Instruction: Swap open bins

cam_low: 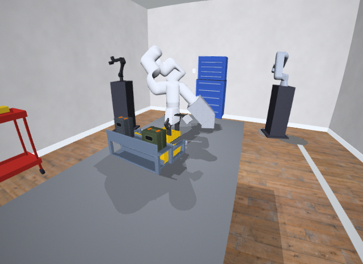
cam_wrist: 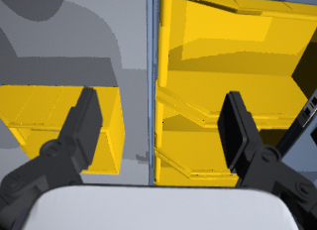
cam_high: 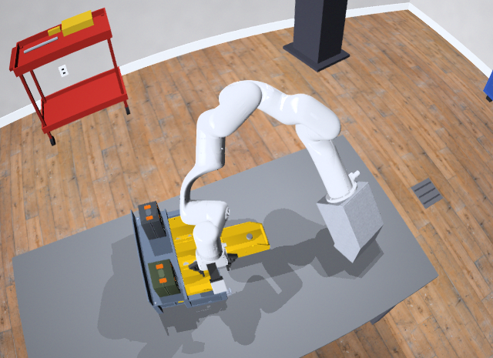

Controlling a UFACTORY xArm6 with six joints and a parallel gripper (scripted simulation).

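The shelf lip is 12 cm below my hand, 10 cm to the right of it and 5 cm behind it. From my hand the other things lie so: olive box (17 cm ahead, 6 cm to the right, 2 cm above); dark grey box (28 cm to the right, 8 cm ahead, 3 cm above).
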